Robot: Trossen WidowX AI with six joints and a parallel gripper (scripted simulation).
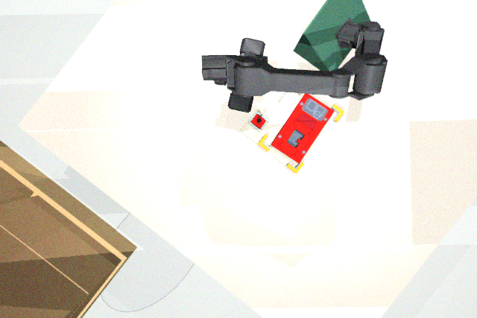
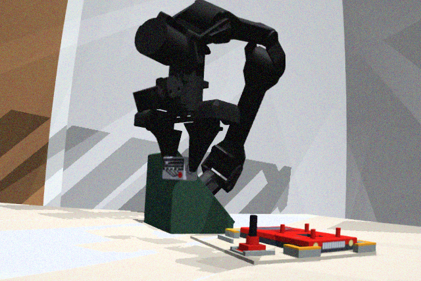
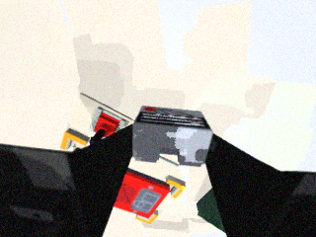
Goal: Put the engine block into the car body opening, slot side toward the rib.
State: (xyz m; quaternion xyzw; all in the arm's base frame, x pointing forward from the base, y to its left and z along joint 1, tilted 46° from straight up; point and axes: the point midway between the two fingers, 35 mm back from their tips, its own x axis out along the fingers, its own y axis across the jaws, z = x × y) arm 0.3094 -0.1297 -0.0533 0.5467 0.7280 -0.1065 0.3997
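My gripper tip is now 10 cm to the right of the black peg, 9 cm above it and 6 cm short of it. Also, from my gripper tip: engine block: 1 cm above.
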